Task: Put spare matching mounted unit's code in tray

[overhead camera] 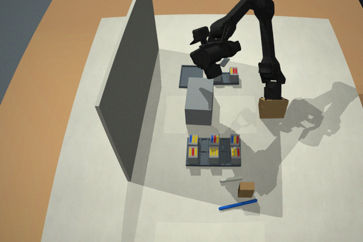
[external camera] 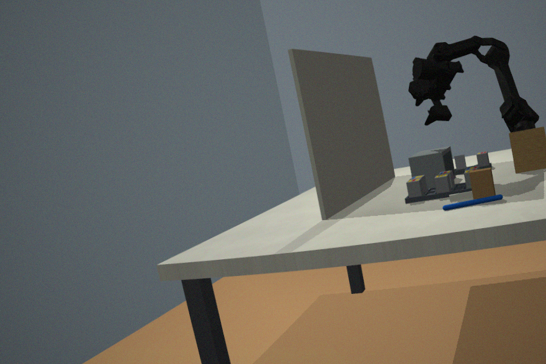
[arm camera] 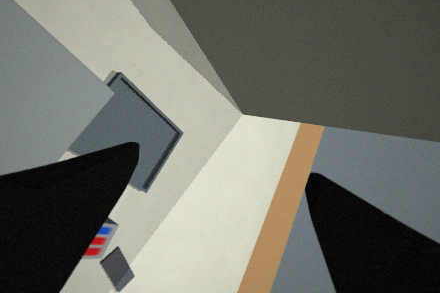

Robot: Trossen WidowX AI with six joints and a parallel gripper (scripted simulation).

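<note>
Right now the grey mounted unit is 30 mm behind my gripper tip, 100 mm to the left of it and 160 mm below it. The rest, counted from my gripper tip: brown box 210 mm behind, 460 mm to the left, 180 mm below; then grey wall panel 200 mm ahead, 90 mm to the left, 10 mm above; then grey holder 120 mm behind, 70 mm to the right, 200 mm below.
</note>
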